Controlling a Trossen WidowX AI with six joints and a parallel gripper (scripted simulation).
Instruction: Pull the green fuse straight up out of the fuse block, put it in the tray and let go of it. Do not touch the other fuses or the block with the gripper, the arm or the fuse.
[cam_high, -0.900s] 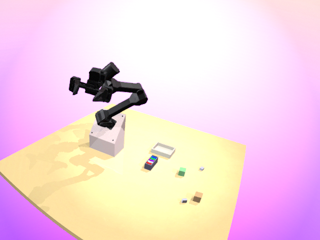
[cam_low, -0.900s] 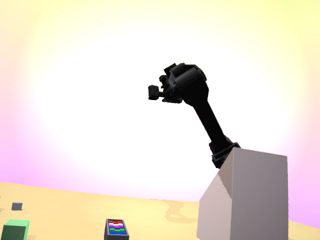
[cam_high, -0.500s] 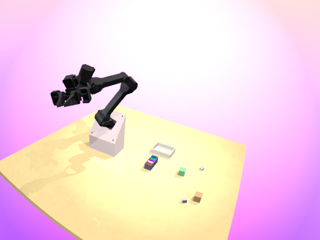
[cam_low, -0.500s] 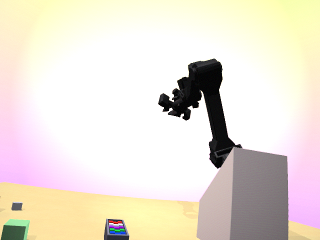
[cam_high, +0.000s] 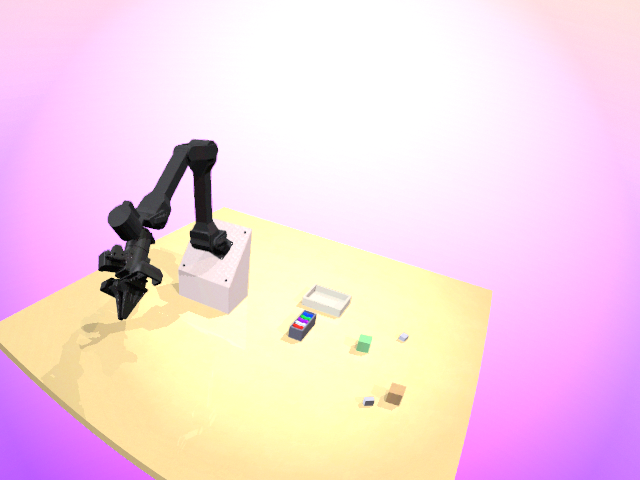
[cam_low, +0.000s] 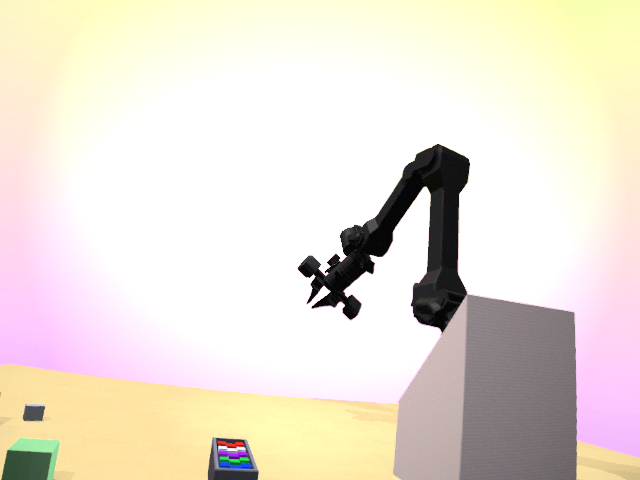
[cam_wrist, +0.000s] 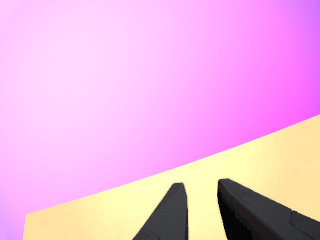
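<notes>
My gripper tip is 15 cm short of the purple fuse, 53 cm to the right of it and 22 cm above it. The rest, counted from my gripper tip: green fuse (14 cm ahead, 55 cm to the left, 22 cm below); then red fuse (15 cm ahead, 50 cm to the left, 22 cm below); then white fuse (15 cm ahead, 51 cm to the left, 22 cm below).
</notes>
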